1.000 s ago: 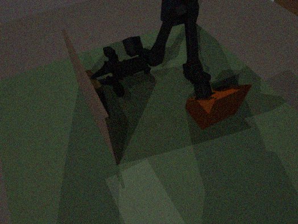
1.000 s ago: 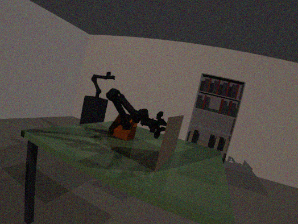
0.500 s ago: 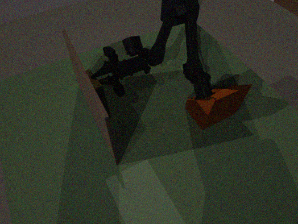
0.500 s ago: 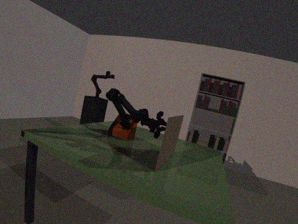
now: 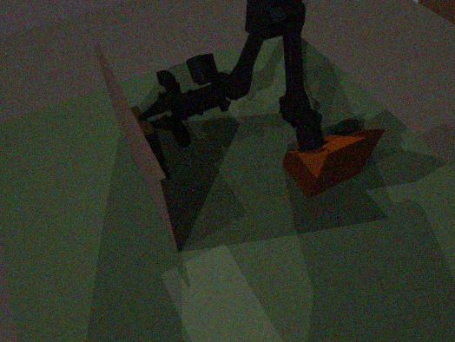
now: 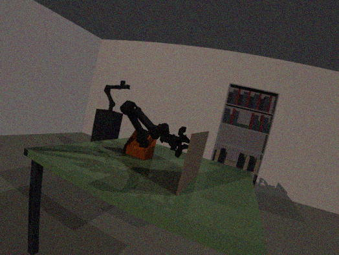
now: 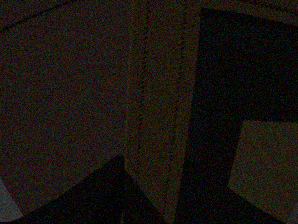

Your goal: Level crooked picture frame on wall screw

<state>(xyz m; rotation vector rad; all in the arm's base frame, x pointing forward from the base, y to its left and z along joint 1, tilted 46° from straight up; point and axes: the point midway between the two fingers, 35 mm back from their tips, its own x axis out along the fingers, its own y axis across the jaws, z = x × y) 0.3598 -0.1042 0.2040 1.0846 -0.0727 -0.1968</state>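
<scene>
My gripper tip is 50 mm above the picture frame, 20 mm to the right of it and 10 mm short of it. Round my gripper tip: wall panel (70 mm below, 20 mm ahead).
</scene>
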